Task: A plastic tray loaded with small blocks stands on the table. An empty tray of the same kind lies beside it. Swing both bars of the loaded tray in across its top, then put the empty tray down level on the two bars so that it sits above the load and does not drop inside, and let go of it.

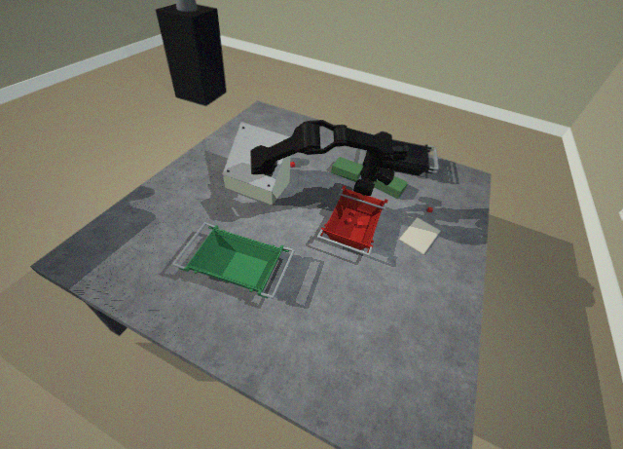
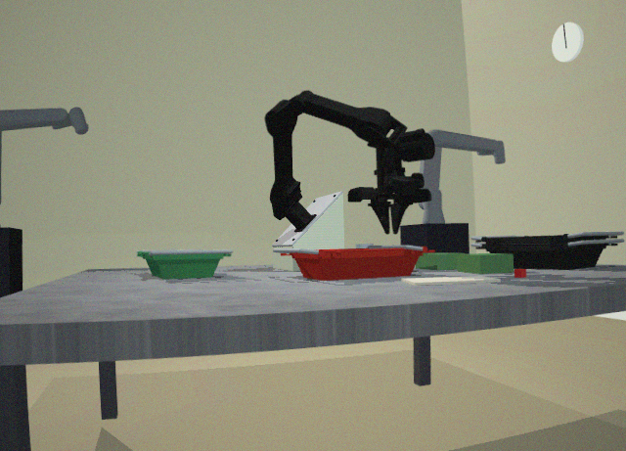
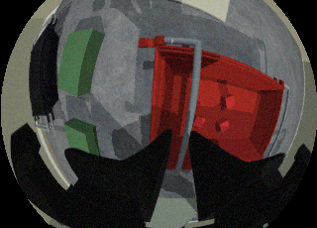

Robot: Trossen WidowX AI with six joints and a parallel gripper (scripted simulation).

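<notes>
My gripper tip is now 430 mm to the left of the green tray, 280 mm past it and 50 mm above it. The rest, counted from my gripper tip: pale flat card 240 mm ahead, 90 mm below, 20 mm to the right; then small red cube 260 mm ahead, 130 mm to the left, 80 mm below.
</notes>
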